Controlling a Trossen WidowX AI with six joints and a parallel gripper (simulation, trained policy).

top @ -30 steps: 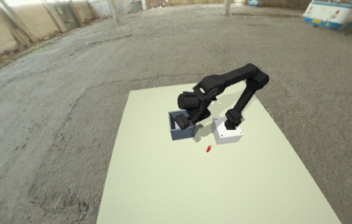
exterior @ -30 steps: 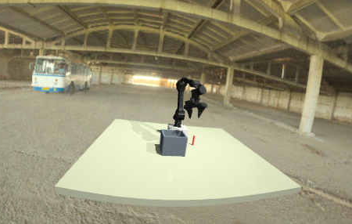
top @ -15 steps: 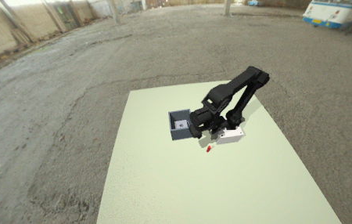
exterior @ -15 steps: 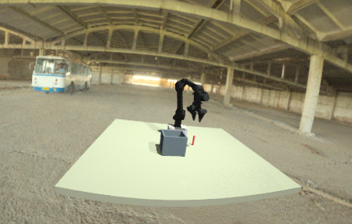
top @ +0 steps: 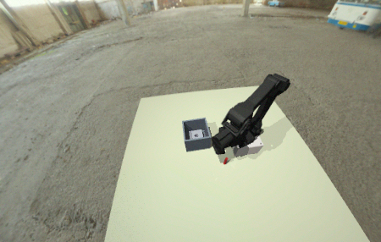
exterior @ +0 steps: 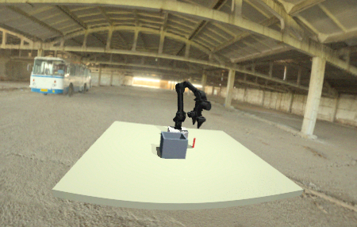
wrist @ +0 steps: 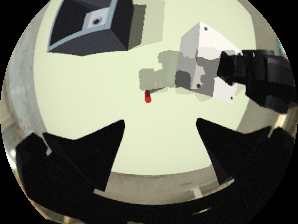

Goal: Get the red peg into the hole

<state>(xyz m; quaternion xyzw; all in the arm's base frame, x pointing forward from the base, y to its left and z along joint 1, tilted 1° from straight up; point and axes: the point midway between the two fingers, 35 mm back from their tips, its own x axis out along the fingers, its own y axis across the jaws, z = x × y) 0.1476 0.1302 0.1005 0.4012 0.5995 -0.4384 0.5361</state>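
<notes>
The red peg is 10 mm ahead of my gripper tip and 130 mm below it. Also, from my gripper tip: holed plate: 190 mm ahead, 170 mm to the right, 130 mm below.
</notes>
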